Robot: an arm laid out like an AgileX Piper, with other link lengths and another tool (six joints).
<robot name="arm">
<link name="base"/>
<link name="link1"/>
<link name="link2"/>
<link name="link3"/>
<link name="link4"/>
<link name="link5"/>
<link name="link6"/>
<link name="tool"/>
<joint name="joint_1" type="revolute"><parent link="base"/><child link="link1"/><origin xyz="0 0 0.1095" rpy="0 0 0"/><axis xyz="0 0 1"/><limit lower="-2.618" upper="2.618"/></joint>
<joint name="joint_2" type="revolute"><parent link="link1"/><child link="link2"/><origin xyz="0 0 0" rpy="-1.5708 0 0"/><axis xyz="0 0 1"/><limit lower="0" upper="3.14"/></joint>
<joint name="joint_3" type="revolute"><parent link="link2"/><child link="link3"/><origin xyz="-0.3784 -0.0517 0" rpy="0 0 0"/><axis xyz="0 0 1"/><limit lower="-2.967" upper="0"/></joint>
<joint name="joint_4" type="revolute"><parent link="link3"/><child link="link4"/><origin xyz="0.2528 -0.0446 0" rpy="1.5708 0 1.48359"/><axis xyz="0 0 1"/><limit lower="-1.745" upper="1.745"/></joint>
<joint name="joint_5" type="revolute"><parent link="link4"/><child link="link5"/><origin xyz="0 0 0" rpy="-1.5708 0 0"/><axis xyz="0 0 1"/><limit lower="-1.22" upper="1.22"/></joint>
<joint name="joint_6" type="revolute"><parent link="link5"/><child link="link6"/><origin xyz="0 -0.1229 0" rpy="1.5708 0 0"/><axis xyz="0 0 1"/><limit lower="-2.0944" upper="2.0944"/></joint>
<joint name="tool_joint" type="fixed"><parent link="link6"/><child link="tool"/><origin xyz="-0.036 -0.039 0.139" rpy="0.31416 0 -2.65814"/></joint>
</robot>
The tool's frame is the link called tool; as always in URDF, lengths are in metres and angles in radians.
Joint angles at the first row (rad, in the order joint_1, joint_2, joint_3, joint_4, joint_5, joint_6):
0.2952, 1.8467, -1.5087, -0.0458, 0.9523, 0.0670
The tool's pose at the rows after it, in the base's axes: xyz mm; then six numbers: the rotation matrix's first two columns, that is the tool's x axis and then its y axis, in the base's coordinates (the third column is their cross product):
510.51 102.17 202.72 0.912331 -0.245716 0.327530 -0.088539 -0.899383 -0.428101
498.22 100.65 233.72 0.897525 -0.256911 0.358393 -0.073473 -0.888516 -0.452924
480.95 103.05 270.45 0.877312 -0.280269 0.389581 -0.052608 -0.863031 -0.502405
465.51 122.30 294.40 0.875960 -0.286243 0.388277 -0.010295 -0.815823 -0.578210
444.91 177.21 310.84 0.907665 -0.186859 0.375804 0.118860 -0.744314 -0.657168
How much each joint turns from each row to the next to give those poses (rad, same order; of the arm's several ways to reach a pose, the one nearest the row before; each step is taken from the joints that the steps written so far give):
0.0000, -0.0406, 0.0023, -0.0014, 0.0414, 0.0000
0.0000, -0.0669, 0.0000, 0.0113, 0.0210, 0.0004
0.0000, -0.0820, 0.0000, 0.0359, 0.0177, 0.0000
0.0037, -0.0551, 0.0000, 0.0950, 0.0043, -0.0369
0.0432, -0.0293, 0.0000, 0.1592, 0.0042, -0.1299

